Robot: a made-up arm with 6 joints. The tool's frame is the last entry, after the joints. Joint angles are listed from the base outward. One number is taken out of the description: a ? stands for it. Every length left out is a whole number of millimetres.
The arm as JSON. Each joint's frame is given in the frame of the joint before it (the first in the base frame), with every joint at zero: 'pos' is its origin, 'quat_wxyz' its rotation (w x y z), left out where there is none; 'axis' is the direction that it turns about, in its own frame. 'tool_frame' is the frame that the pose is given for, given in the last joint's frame.
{
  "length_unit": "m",
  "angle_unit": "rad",
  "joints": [
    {
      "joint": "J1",
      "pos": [
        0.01,
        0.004,
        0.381
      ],
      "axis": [
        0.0,
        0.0,
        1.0
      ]
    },
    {
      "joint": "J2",
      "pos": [
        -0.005,
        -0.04,
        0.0
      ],
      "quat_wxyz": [
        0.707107,
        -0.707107,
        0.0,
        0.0
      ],
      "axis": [
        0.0,
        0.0,
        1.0
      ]
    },
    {
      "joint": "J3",
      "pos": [
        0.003,
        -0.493,
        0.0
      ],
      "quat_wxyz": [
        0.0,
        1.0,
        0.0,
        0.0
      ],
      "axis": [
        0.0,
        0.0,
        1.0
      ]
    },
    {
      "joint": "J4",
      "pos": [
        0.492,
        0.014,
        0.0
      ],
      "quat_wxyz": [
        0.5,
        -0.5,
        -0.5,
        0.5
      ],
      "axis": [
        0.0,
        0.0,
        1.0
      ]
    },
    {
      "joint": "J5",
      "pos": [
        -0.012,
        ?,
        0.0
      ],
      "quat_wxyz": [
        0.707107,
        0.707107,
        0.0,
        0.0
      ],
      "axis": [
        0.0,
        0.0,
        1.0
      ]
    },
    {
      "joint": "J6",
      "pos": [
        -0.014,
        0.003,
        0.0
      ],
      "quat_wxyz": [
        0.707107,
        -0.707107,
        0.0,
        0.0
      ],
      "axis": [
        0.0,
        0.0,
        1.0
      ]
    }
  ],
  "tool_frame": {
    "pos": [
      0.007,
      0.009,
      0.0
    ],
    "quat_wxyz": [
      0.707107,
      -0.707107,
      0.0,
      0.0
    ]
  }
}
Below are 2 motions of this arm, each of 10 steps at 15 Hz.
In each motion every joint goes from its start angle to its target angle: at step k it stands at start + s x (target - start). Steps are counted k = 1, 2, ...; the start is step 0. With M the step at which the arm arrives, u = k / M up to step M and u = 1 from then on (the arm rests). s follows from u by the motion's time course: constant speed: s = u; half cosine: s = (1 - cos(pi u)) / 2; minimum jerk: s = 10 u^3 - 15 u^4 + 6 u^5.
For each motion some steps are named. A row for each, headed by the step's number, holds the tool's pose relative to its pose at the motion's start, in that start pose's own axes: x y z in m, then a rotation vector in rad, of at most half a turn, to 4 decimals.
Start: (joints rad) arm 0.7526 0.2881 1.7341 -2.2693 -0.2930 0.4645
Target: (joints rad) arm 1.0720 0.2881 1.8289 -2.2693 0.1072 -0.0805
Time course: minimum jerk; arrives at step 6
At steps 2, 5, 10:
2: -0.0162 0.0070 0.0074 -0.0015 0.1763 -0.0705
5: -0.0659 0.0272 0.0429 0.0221 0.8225 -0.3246
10: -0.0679 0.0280 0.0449 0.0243 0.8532 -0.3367

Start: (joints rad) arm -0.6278 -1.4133 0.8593 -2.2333 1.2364 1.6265
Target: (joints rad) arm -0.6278 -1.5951 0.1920 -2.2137 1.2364 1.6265
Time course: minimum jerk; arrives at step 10
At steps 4, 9, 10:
4: -0.0474 0.0231 -0.0397 -0.0924 -0.1171 0.0393
9: -0.1437 0.0532 -0.1632 -0.2859 -0.3675 0.1236
10: -0.1449 0.0534 -0.1650 -0.2884 -0.3706 0.1247

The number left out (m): -0.101
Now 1 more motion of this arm.
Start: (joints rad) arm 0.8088 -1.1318 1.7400 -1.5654 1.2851 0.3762
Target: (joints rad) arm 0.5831 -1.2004 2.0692 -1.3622 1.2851 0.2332
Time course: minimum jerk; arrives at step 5
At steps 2, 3, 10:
2: 0.0051 -0.0566 0.0770 0.1280 0.1466 0.0225
3: 0.0232 -0.1287 0.1598 0.2622 0.3230 0.0513
10: 0.0500 -0.1953 0.2256 0.3669 0.4824 0.0778

